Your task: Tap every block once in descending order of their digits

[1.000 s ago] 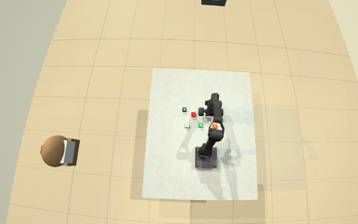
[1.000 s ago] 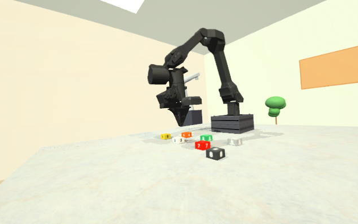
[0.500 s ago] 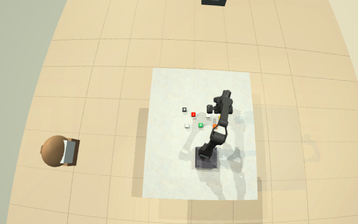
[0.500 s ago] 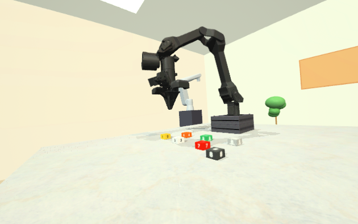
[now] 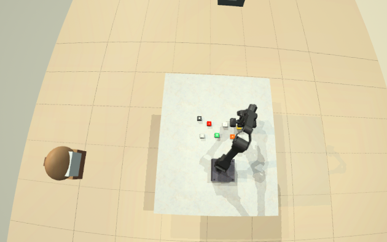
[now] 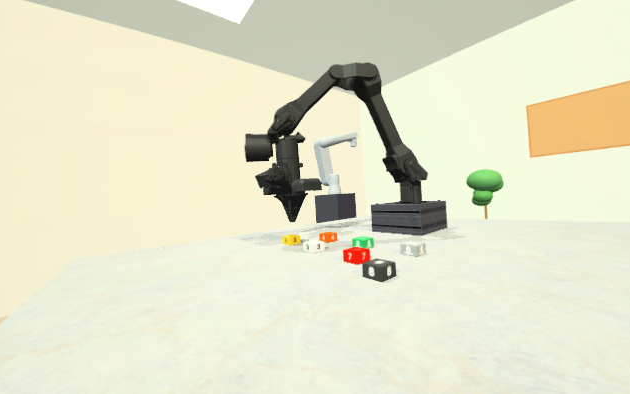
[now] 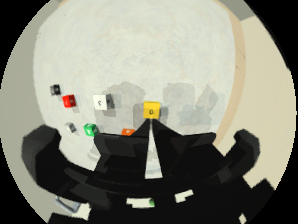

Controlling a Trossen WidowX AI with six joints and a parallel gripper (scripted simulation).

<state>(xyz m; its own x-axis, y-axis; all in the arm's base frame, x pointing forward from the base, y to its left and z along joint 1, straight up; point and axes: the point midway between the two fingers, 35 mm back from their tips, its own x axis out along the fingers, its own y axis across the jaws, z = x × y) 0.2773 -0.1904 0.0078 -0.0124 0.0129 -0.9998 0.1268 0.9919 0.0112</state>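
Right now the yellow block is 4 cm below my gripper tip and 1 cm to the right of it. Round my gripper tip: white block 10 cm to the left, 4 cm below, 3 cm ahead; green block 18 cm to the left, 5 cm behind, 4 cm below; orange block 7 cm behind, 6 cm to the left, 4 cm below.
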